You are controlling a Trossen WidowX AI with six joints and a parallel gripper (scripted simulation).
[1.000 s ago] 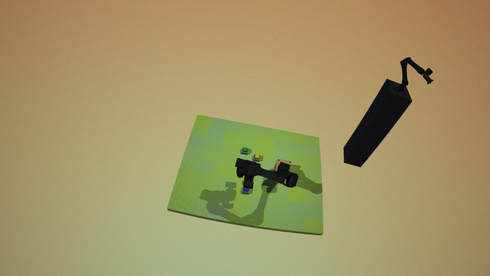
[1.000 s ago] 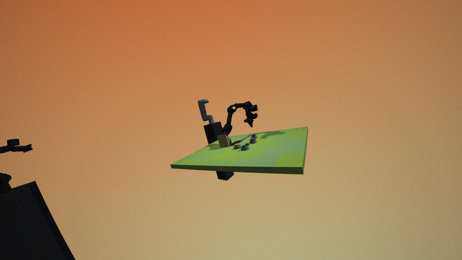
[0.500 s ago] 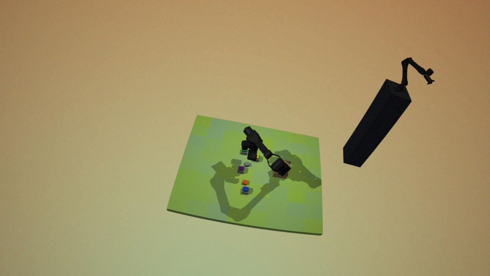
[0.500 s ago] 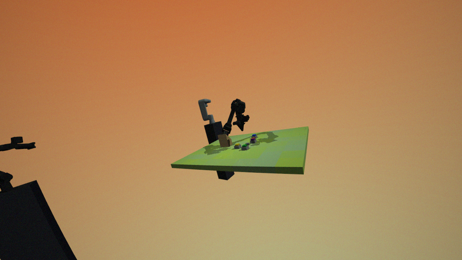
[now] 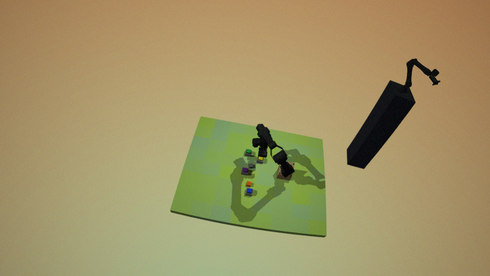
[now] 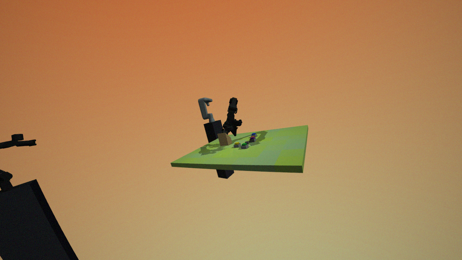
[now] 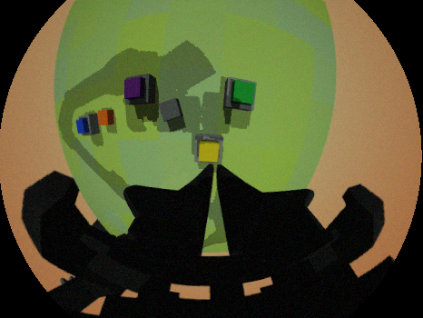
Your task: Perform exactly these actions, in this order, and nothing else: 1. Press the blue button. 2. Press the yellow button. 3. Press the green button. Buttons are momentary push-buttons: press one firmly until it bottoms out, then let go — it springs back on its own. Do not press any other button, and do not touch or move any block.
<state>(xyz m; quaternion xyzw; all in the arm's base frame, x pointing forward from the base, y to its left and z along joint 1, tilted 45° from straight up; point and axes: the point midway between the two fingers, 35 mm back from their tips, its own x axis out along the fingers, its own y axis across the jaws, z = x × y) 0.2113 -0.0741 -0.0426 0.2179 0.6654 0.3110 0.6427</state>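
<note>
The yellow button is 1 cm behind my gripper tip and 7 cm below it. Round my gripper tip: grey block: 5 cm ahead, 8 cm to the left, 9 cm below; green button: 10 cm ahead, 3 cm to the right, 7 cm below; purple button: 8 cm ahead, 14 cm to the left, 7 cm below.
</note>
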